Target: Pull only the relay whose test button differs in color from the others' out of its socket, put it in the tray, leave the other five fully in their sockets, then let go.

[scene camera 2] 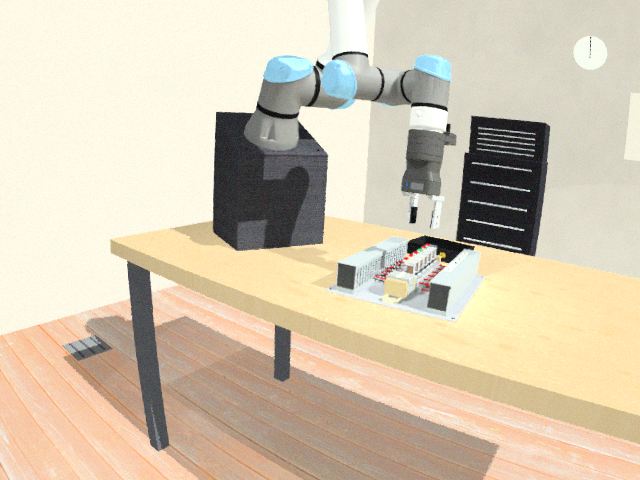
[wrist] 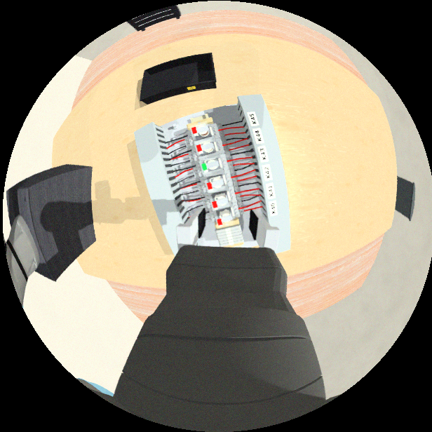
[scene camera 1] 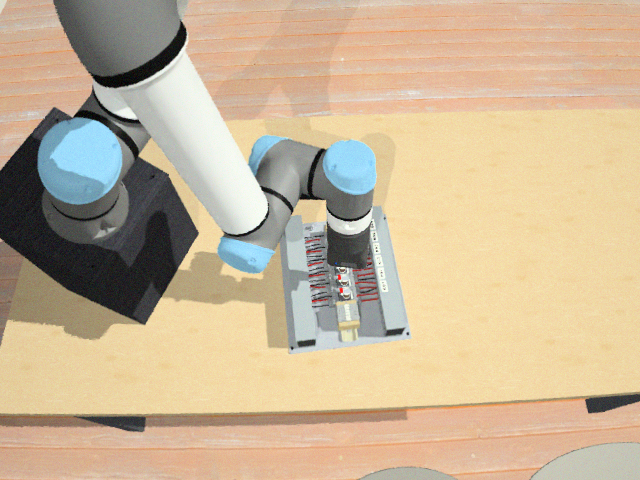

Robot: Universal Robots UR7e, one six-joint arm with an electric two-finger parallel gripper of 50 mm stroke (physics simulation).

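Frame: origin at the arm's base, x left, y back, z up, level; centimetres.
Where they show: gripper, fingertip midpoint: [scene camera 2: 422,225] [scene camera 1: 348,263]; arm's base, origin of the base link: [scene camera 2: 270,137] [scene camera 1: 86,205].
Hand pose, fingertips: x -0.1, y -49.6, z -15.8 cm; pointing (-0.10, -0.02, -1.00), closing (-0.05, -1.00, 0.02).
Note:
Each offset is from my fingertips to the centre of the thing. "*": to the spot under its first point.
Six relays stand in a row in their sockets. In the wrist view the green-button relay @[dx +5.8, dy +2.4, dz -8.9 cm] [wrist: 213,164] [scene camera 2: 419,250] is third from the tray end, with red-button relays @[dx -3.2, dy +0.4, dz -8.9 cm] [wrist: 217,182] [scene camera 1: 345,293] on both sides; all look seated. The arm hides the green-button relay in scene camera 1. The black tray [wrist: 170,95] [scene camera 2: 454,246] stands beyond the far end of the row, with no relay visible in it. My gripper [scene camera 2: 423,224] [wrist: 227,217] is open and empty, above the relay row. In the wrist view its fingertips appear around the near end of the row.
Grey wire ducts [wrist: 153,160] [wrist: 275,175] @[dx -0.1, dy +10.8, dz -10.3 cm] [scene camera 1: 302,310] flank the row, and the right one bears labels K40 to K45. Red and black wires [wrist: 248,191] run beside the sockets. A beige terminal block @[dx -7.7, dy -0.6, dz -9.0 cm] [scene camera 1: 347,314] [wrist: 230,236] stands at the near end of the panel @[* dx -13.5, dy +4.1, dz -13.3 cm] [scene camera 1: 323,343].

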